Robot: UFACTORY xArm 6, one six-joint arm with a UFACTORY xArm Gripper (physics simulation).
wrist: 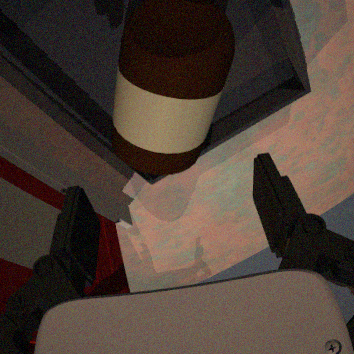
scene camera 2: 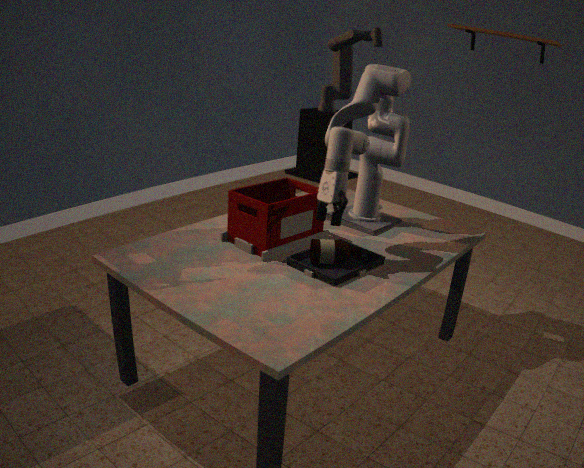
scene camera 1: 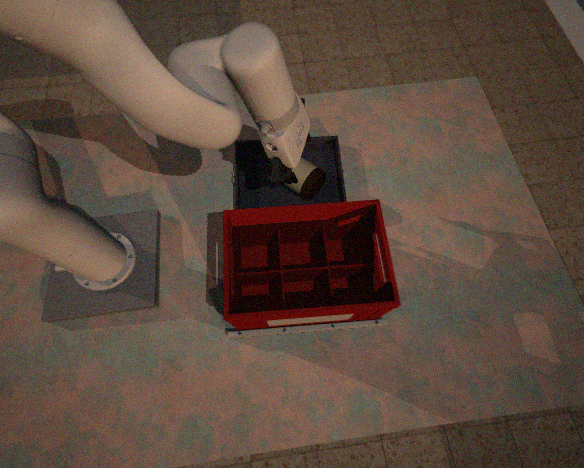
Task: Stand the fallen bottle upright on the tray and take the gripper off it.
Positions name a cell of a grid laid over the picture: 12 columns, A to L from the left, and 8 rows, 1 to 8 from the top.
Scene:
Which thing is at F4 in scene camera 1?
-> My gripper.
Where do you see a brown bottle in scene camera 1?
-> G4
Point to a brown bottle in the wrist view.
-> F2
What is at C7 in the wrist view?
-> My gripper.

